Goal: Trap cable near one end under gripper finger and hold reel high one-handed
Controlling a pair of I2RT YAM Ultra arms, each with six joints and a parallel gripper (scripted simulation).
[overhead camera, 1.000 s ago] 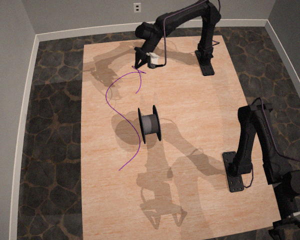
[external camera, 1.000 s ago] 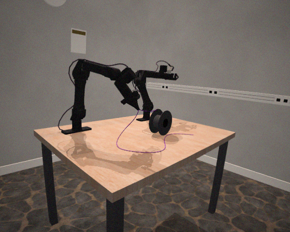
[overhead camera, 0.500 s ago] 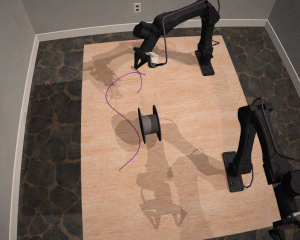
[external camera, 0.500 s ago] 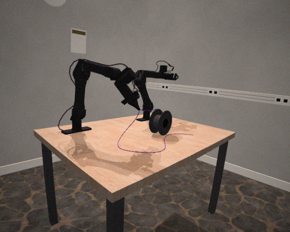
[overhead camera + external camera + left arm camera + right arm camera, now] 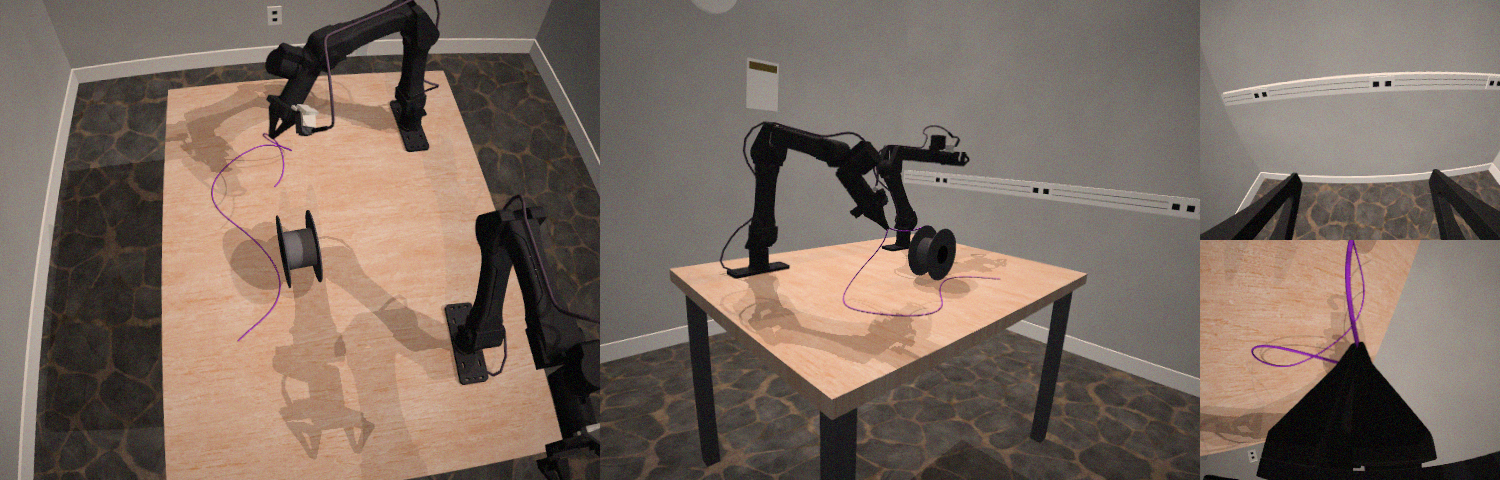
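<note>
The black reel is 63 cm to the right of my left hand, 38 cm ahead of it and 32 cm below it.
</note>
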